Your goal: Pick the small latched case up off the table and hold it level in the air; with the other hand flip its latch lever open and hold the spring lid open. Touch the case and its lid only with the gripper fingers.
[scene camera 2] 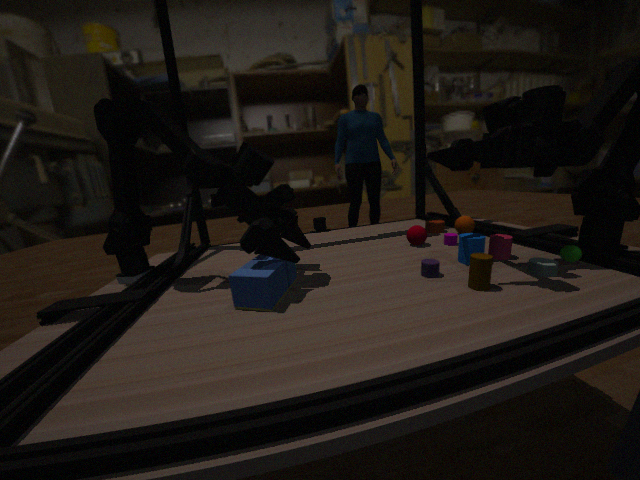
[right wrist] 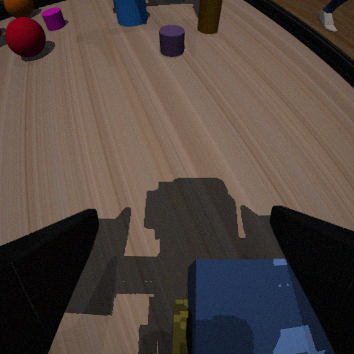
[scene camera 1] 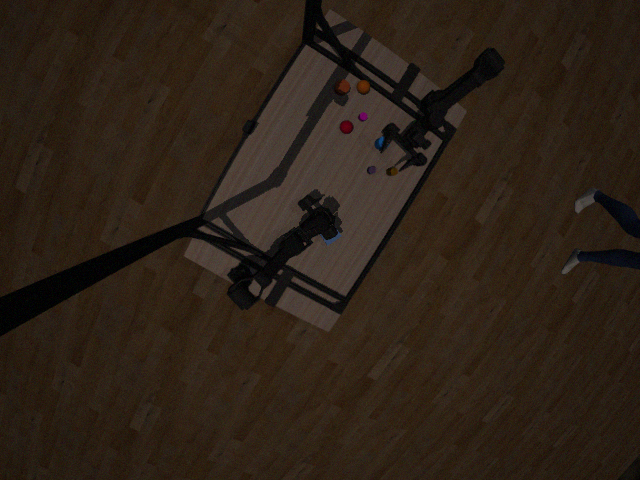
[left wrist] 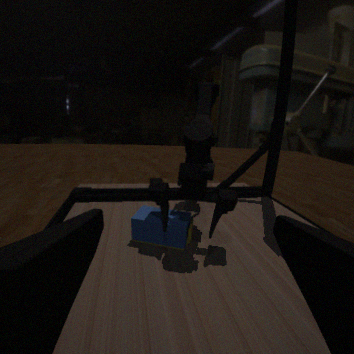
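Note:
The small blue case sits flat on the table, with a yellow strip along its base and a yellow part on one side. Its lid looks shut. My right gripper is open, pointing down low over the case; one finger overlaps the case in the left wrist view and the right wrist view. Whether it touches is unclear. My left gripper is open and empty, raised above the table at the right, well away from the case.
A purple cylinder, an ochre cylinder, a blue one and a red ball stand towards the left arm. A dark frame rail edges the table.

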